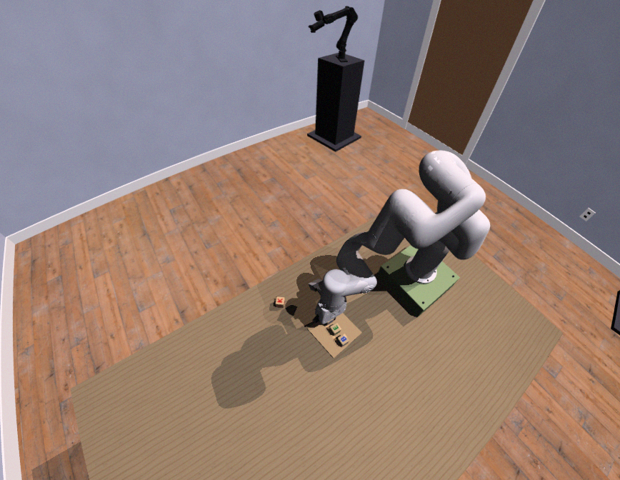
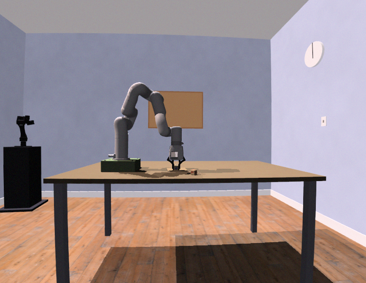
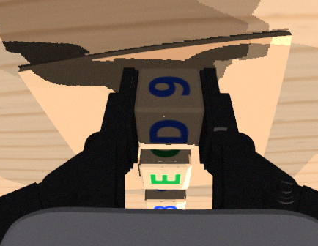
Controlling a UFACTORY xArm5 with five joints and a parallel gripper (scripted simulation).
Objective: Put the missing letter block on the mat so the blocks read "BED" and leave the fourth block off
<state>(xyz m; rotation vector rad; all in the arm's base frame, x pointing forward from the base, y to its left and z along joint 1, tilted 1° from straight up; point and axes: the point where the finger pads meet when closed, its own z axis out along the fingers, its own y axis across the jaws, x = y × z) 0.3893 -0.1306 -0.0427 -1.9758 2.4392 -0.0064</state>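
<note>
Right now my hand is 5 cm to the right of the tan mat, 2 cm above it and 1 cm short of it.
</note>
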